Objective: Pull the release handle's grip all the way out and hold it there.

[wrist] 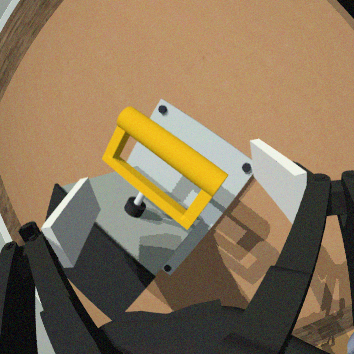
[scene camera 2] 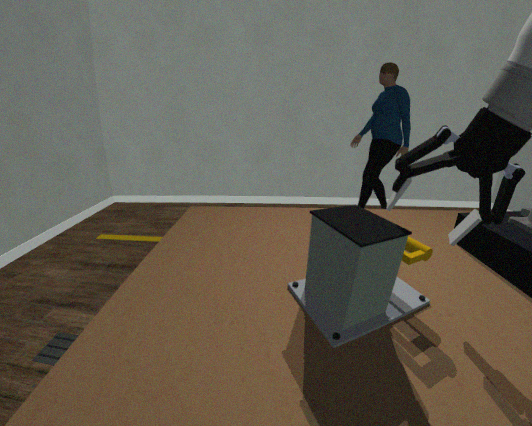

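The release handle's yellow grip (scene camera 2: 419,251) (wrist: 172,150) is a thick round bar on a rectangular frame. In the wrist view a short white rod joins the frame to a black collar (wrist: 135,206) on the grey-green housing (scene camera 2: 330,270) (wrist: 110,192). The housing has a black top (scene camera 2: 360,225) and stands on a light grey base plate (scene camera 2: 412,295) (wrist: 215,145) with dark bolts. In the scene view the housing hides part of the handle. My gripper (scene camera 2: 422,223) (wrist: 170,176) is wide open and empty, above and off the grip; in the wrist view the grip shows between its fingers, slanted.
The base plate stands on a brown table (scene camera 2: 200,300) (wrist: 200,60). A black block (scene camera 2: 505,255) is at the table's right side. A person in a blue top (scene camera 2: 392,115) is beyond the table's back edge. A yellow strip (scene camera 2: 130,238) and a dark grate (scene camera 2: 56,348) are on the floor at left.
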